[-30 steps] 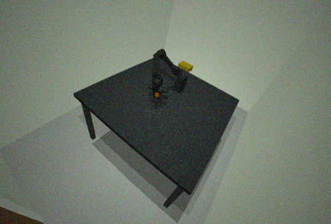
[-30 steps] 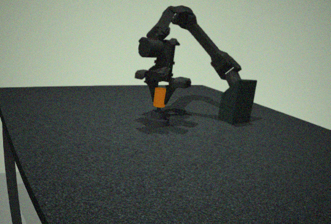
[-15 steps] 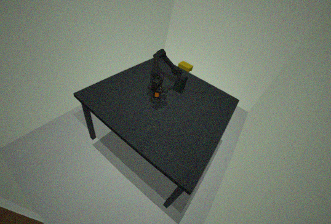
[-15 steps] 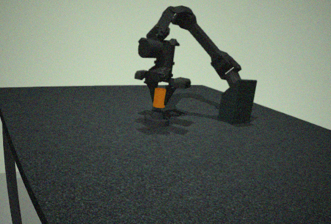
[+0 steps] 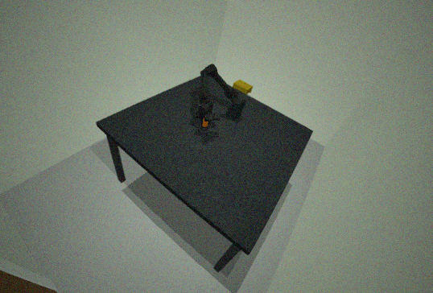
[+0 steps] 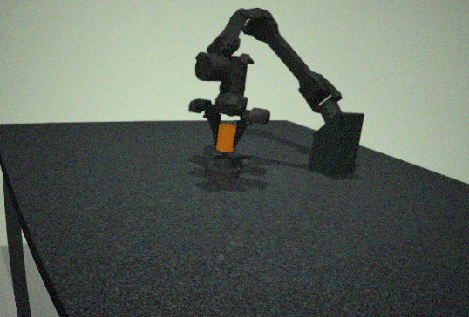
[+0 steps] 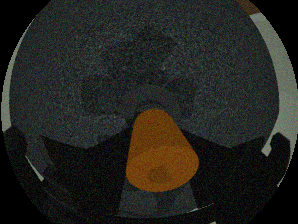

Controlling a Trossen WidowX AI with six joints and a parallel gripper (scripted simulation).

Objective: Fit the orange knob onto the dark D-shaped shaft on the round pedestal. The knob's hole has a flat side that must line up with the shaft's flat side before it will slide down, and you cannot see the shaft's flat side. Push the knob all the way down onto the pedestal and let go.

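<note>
Right now the orange knob is 20 mm above my gripper tip. Also, from my gripper tip: round dark pedestal: 40 mm below.
</note>
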